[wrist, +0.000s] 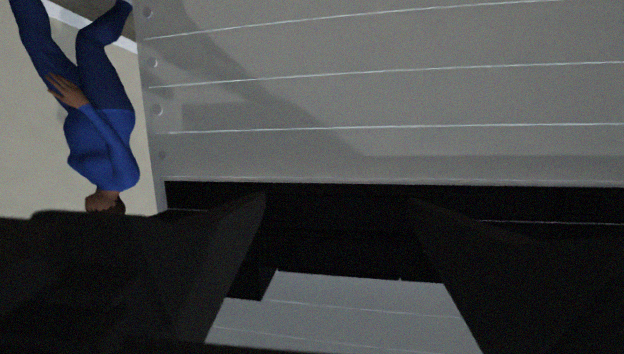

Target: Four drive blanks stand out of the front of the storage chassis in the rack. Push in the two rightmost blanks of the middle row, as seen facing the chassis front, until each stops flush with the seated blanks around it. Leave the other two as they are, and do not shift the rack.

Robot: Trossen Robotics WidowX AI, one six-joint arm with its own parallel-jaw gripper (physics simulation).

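Places are measured from the arm's base along level axes (x ahead, y right, z down), in centimetres.
Where they show: gripper, fingertip midpoint: [335, 201].
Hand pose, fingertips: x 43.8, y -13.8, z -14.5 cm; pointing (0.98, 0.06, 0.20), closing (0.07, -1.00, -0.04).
Each offset is from my fingertips to the top centre of the thing. "pt": to the spot under its first point.
The storage chassis {pt dz -3.4, dx +0.2, dy -0.7 cm} [345, 250] shows as a near-black band across the lower middle of the wrist view, which is upside down. Its separate blanks are too dark to tell apart or to match to rows. A dark block corner {pt dz -6.6, dx +0.3, dy +6.4 cm} [247, 284] reaches past the band beside the left finger and seems to stand out; the finger hides the rest of it. My gripper [335, 201] is open and empty, with its two dark fingertips in front of the chassis, one at the left and one at the right. Whether either tip touches a blank cannot be told.
Grey rack panels [400, 100] fill the view above the chassis, beside a rack post with round holes [152, 132]. More light grey panels [340, 325] show between the fingers below. A person in blue [102, 135] appears upside down at the left, before a pale wall [30, 150].
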